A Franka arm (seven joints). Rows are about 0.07 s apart.
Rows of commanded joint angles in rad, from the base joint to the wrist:
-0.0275, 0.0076, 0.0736, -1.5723, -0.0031, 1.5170, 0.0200
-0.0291, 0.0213, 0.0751, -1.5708, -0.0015, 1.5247, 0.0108
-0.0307, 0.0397, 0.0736, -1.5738, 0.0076, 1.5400, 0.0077
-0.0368, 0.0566, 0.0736, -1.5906, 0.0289, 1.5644, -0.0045
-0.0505, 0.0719, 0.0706, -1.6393, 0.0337, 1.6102, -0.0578
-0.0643, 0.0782, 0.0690, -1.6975, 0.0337, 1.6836, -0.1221
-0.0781, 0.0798, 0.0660, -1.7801, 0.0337, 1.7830, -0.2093
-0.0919, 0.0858, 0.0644, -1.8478, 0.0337, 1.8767, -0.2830
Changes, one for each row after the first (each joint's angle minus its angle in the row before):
-0.0016, 0.0137, 0.0015, 0.0015, 0.0016, 0.0077, -0.0092
-0.0016, 0.0184, -0.0015, -0.0030, 0.0091, 0.0153, -0.0031
-0.0061, 0.0169, 0.0000, -0.0168, 0.0213, 0.0244, -0.0122
-0.0137, 0.0153, -0.0030, -0.0487, 0.0048, 0.0458, -0.0533
-0.0138, 0.0063, -0.0016, -0.0582, 0.0000, 0.0734, -0.0643
-0.0138, 0.0016, -0.0030, -0.0826, 0.0000, 0.0994, -0.0872
-0.0138, 0.0060, -0.0016, -0.0677, 0.0000, 0.0937, -0.0737

